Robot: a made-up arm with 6 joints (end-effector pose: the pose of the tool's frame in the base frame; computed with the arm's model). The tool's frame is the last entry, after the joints.
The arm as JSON. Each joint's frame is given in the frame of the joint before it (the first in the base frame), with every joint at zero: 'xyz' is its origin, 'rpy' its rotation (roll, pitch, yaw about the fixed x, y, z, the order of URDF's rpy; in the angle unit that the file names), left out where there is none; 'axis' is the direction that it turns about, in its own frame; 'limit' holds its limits. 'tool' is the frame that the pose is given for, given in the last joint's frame.
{
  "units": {
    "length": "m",
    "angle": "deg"
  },
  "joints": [
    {
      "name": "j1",
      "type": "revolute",
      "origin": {
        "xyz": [
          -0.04,
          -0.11,
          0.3
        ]
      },
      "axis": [
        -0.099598,
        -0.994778,
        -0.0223
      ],
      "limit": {
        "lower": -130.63,
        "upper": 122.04
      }
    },
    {
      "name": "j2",
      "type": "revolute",
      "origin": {
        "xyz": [
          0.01,
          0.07,
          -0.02
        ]
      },
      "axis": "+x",
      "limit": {
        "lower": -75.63,
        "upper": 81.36
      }
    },
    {
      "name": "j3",
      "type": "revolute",
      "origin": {
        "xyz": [
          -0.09,
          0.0,
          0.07
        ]
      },
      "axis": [
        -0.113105,
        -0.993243,
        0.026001
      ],
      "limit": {
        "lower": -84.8,
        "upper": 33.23
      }
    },
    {
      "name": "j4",
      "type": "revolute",
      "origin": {
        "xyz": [
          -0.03,
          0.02,
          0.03
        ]
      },
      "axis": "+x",
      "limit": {
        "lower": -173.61,
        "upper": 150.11
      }
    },
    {
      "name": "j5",
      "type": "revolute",
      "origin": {
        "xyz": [
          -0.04,
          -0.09,
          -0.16
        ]
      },
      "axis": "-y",
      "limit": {
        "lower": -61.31,
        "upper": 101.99
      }
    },
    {
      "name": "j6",
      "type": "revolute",
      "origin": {
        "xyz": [
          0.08,
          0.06,
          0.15
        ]
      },
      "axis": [
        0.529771,
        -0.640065,
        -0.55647
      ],
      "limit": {
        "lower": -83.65,
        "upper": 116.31
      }
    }
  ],
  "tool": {
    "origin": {
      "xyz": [
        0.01,
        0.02,
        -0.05
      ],
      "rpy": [
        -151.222,
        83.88,
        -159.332
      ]
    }
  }
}
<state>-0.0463 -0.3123 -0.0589 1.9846 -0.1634 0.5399</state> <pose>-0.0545 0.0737 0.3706 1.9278 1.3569 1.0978</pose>
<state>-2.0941 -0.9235 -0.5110 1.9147 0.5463 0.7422</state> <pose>0.0558 0.0335 0.3850 1.2018 1.8682 -2.0213</pose>
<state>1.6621 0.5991 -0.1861 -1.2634 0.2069 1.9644</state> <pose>-0.1492 -0.0767 0.2449 0.3643 -1.3027 0.7652</pose>
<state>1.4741 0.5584 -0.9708 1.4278 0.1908 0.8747</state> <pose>-0.0862 -0.0463 0.2563 1.8006 1.0409 1.4862</pose>
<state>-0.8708 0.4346 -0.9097 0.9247 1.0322 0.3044</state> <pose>-0.0170 -0.1037 0.4953 1.8841 1.9027 -0.8741</pose>
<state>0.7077 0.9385 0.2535 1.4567 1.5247 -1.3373</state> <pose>-0.2639 0.0425 0.1812 1.0764 0.3739 0.9163</pose>
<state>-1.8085 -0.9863 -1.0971 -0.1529 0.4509 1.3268</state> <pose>0.0221 0.0446 0.3420 -0.5711 2.6238 -0.8709</pose>
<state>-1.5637 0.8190 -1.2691 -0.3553 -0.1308 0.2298</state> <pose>-0.0470 -0.0677 0.4046 -0.4410 -1.7639 -0.6289</pose>
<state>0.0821 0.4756 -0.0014 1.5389 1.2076 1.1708</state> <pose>-0.2782 -0.0727 0.3440 2.7953 -0.8208 0.1755</pose>
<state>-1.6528 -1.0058 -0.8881 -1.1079 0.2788 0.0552</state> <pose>0.0204 0.0106 0.3827 2.1013 -1.4738 -0.3322</pose>
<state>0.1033 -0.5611 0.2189 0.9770 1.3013 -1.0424</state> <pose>-0.2536 0.0016 0.2110 -0.1989 0.7496 -0.3253</pose>
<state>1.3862 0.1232 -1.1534 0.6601 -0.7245 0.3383</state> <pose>-0.0092 0.0704 0.1614 0.5682 2.0198 0.6059</pose>
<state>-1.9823 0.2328 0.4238 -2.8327 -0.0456 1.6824</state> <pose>0.0960 -0.0407 0.2910 -1.1947 1.3946 0.5872</pose>
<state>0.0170 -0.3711 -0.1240 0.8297 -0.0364 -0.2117</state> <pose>-0.1085 0.0305 0.2981 0.2699 1.9022 0.2319</pose>
